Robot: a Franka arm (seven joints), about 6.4 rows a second.
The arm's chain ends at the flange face. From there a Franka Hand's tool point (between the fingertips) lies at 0.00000 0.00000 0.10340 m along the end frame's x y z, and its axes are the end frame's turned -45 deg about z.
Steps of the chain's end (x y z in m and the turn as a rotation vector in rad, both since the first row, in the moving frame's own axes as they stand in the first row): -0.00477 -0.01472 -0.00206 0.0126 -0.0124 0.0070; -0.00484 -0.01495 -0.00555 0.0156 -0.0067 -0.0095; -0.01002 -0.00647 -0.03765 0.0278 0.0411 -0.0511; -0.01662 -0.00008 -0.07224 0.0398 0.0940 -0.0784; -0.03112 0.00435 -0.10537 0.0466 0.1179 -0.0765; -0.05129 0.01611 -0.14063 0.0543 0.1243 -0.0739
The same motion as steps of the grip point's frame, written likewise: 0.00706 -0.01561 -0.00208 0.0177 0.0001 0.0070; 0.00779 -0.01563 -0.00556 0.0158 0.0063 -0.0095; 0.00255 -0.01082 -0.03778 -0.0094 0.0487 -0.0511; -0.00178 -0.00824 -0.07278 -0.0383 0.0946 -0.0784; -0.01290 -0.01419 -0.10620 -0.0504 0.1163 -0.0765; -0.03446 -0.02026 -0.14158 -0.0495 0.1263 -0.0739
